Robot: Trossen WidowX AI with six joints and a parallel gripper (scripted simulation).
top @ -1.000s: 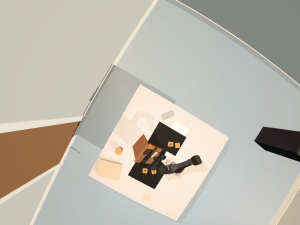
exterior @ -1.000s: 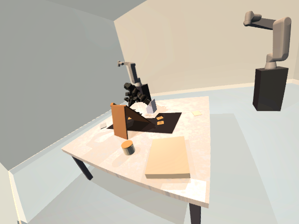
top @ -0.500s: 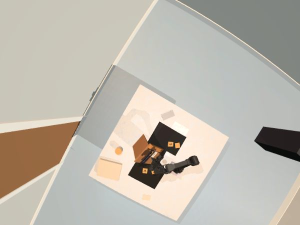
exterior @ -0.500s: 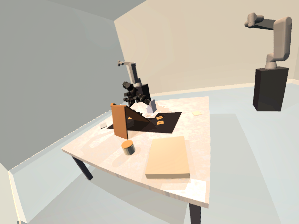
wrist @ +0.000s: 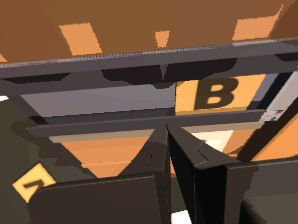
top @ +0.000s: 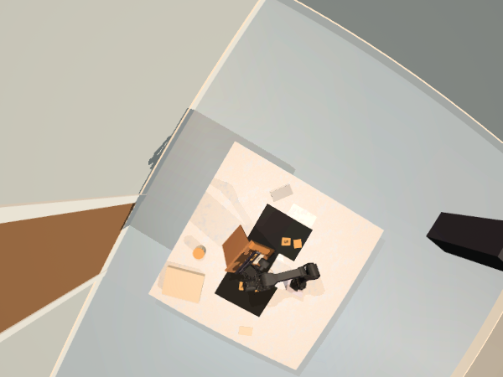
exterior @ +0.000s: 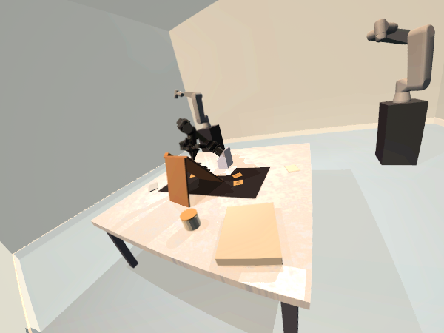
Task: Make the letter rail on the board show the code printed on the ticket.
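Now: gripper tip 4 cm to the left of the letter tile, 2 cm short of it and 2 cm above it. Round my gripper tip: black mat (20 cm below, 14 cm behind); then grey block (48 cm to the right, 20 cm below, 8 cm ahead); then white ticket (10 cm below, 4 cm behind, 3 cm to the right).
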